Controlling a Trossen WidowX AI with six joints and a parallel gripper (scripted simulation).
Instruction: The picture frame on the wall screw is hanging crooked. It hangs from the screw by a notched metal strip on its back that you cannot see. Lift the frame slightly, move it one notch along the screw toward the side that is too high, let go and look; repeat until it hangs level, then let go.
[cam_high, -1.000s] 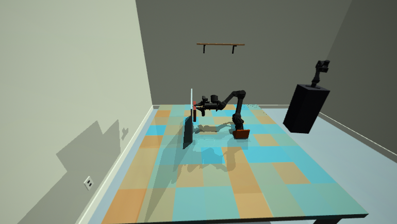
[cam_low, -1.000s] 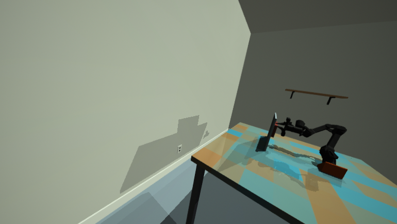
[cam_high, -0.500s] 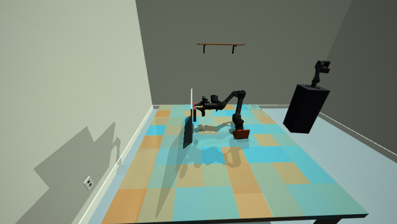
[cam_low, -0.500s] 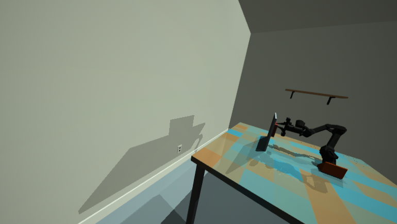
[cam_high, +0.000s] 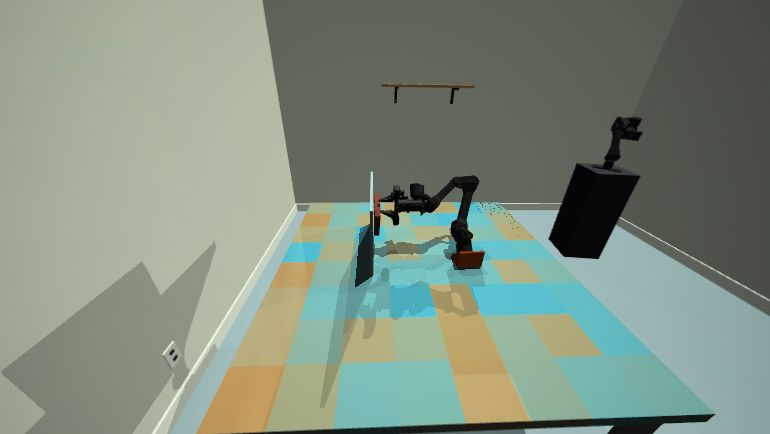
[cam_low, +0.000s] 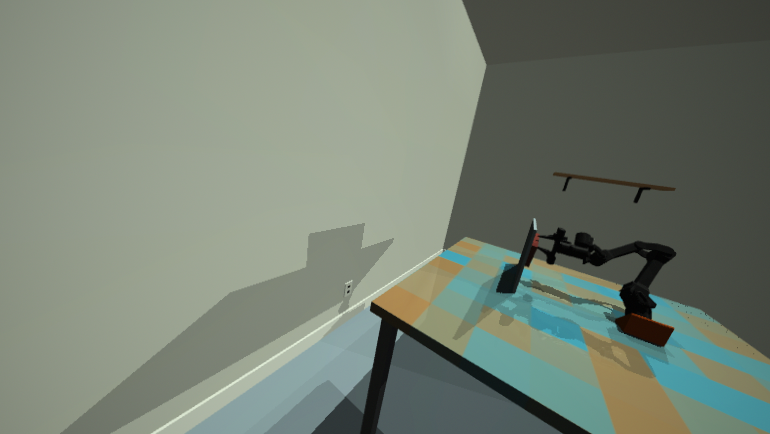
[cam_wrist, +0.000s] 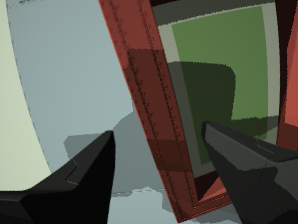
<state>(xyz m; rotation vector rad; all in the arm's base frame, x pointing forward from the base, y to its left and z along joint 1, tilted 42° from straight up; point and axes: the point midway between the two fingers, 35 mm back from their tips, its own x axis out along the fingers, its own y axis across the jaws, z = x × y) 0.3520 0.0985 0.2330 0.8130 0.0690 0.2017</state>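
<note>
Now: gripper tip 1 cm short of the picture frame, 1 cm to the left of it and 5 cm above it. Round my gripper tip: wall panel 2 cm ahead, 7 cm below.
</note>
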